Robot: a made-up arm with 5 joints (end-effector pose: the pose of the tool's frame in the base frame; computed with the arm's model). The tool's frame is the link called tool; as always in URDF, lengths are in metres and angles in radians.
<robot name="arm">
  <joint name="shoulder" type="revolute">
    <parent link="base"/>
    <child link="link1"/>
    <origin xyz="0 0 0.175" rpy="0 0 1.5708"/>
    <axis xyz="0 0 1"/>
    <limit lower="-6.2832" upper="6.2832"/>
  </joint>
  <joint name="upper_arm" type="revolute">
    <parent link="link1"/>
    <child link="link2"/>
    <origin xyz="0 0 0" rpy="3.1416 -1.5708 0"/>
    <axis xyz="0 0 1"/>
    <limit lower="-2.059" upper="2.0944"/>
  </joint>
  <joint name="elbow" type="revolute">
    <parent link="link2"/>
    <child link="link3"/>
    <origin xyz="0.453 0.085 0" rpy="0 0 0"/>
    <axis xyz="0 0 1"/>
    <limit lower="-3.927" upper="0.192"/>
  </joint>
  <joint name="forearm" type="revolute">
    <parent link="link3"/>
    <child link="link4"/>
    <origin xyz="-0.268 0.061 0" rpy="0 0 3.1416"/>
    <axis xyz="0 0 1"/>
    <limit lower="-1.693" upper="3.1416"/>
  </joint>
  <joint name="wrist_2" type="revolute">
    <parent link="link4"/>
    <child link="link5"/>
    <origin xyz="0.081 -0.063 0" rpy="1.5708 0 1.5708"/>
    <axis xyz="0 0 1"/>
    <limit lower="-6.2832" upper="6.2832"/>
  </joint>
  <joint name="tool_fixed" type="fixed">
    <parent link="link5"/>
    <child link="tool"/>
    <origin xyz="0 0 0" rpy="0 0 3.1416"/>
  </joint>
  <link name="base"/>
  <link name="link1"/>
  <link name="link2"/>
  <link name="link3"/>
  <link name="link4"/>
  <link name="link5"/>
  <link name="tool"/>
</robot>
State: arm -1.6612 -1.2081 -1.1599 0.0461 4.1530
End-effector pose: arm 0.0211 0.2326 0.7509 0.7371 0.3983 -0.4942
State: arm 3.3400 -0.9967 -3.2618 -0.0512 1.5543
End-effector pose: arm 0.6873 0.1382 0.5289 1.1680 0.0152 1.7628
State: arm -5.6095 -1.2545 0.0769 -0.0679 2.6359
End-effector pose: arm -0.0284 -0.0226 0.3842 -2.1790 0.9772 -1.4206
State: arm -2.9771 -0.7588 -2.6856 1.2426 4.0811
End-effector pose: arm 0.3551 0.0589 0.8985 0.8352 0.4967 -1.8135
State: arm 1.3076 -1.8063 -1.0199 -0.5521 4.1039
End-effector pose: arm -0.1341 -0.4977 0.4896 -0.1954 -0.1345 2.2831
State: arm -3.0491 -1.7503 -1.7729 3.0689 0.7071
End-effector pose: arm 0.5229 0.0485 0.3586 -2.8344 -0.3401 2.4738
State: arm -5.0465 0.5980 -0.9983 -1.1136 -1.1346
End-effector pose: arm 0.1870 0.5388 0.3368 1.6336 -0.4355 2.7810
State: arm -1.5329 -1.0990 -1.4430 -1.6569 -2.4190
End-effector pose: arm -0.0139 0.3652 0.6972 -0.8647 -0.7120 -0.4704
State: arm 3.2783 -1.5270 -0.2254 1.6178 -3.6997
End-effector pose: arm 0.1218 0.0168 0.3163 -3.0700 0.1141 0.6989
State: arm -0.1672 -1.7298 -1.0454 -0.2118 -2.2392
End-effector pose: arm -0.4649 0.0785 0.5490 0.1217 0.0956 0.7410
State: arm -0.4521 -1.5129 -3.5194 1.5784 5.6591
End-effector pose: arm -0.6903 0.3352 0.2016 -0.1865 0.2520 2.0417
